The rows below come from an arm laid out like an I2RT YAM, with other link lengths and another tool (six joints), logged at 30 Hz.
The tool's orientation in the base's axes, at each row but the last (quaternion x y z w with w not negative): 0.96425, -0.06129, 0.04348, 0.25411; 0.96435, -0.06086, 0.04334, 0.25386; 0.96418, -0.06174, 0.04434, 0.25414; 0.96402, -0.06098, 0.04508, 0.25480; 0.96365, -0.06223, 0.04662, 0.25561; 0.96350, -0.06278, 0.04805, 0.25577; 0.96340, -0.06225, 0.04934, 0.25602; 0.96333, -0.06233, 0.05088, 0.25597; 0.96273, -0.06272, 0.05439, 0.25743; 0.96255, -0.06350, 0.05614, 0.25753; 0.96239, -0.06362, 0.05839, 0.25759; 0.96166, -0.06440, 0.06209, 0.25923
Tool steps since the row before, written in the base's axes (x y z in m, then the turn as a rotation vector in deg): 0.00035, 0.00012, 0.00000, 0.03, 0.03, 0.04; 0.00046, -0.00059, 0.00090, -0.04, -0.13, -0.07; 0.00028, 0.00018, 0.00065, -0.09, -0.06, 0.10; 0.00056, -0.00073, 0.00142, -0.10, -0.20, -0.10; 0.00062, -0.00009, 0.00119, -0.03, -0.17, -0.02; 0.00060, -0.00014, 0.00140, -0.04, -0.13, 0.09; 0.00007, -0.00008, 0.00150, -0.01, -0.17, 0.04; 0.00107, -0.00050, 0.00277, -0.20, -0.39, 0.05; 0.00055, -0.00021, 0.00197, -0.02, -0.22, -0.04; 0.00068, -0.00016, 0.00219, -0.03, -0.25, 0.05; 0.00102, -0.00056, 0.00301, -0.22, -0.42, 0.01; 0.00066, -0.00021, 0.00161, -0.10, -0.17, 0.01
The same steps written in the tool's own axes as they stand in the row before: 0.00033, -0.00015, -0.00004, 0.03, -0.01, -0.05; 0.00061, 0.00088, -0.00046, -0.04, 0.08, 0.12; 0.00034, 0.00012, -0.00064, -0.07, 0.11, -0.06; 0.00079, 0.00124, -0.00084, -0.09, 0.14, 0.18; 0.00077, 0.00057, -0.00095, -0.02, 0.14, 0.10; 0.00078, 0.00071, -0.00110, -0.02, 0.16, -0.02; 0.00027, 0.00079, -0.00125, 0.01, 0.17, 0.05; 0.00146, 0.00162, -0.00207, -0.15, 0.39, 0.14; 0.00083, 0.00106, -0.00155, 0.00, 0.17, 0.14; 0.00099, 0.00110, -0.00175, 0.00, 0.24, 0.08; 0.00149, 0.00180, -0.00223, -0.18, 0.40, 0.19; 0.00091, 0.00087, -0.00122, -0.08, 0.17, 0.07
